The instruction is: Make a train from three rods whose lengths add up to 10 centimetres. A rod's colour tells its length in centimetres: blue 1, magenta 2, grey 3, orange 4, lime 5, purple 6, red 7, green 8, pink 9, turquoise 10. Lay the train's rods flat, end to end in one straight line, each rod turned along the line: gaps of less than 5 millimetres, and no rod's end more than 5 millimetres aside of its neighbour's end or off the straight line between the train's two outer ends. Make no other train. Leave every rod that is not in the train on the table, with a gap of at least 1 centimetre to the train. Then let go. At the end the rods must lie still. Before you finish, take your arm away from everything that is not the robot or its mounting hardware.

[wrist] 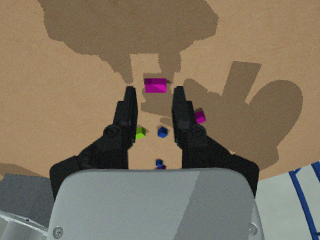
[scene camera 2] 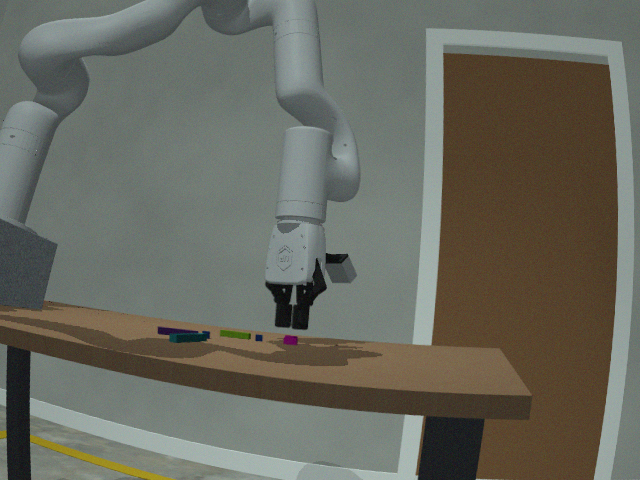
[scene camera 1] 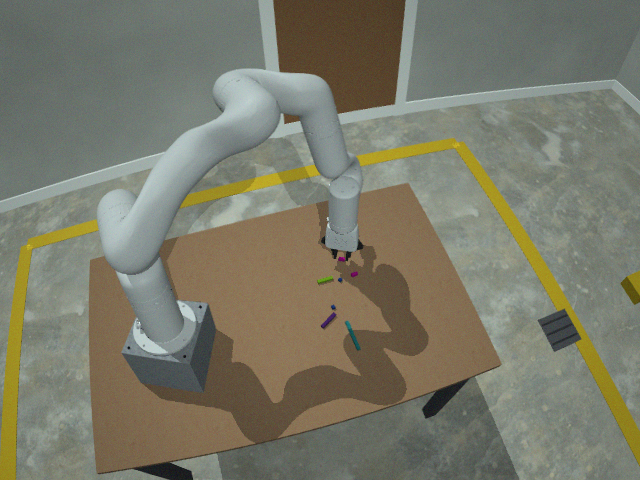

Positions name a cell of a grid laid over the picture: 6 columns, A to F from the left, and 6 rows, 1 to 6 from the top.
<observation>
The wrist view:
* my gripper: C3
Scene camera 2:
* my gripper: C5
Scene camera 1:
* my gripper: D4
</observation>
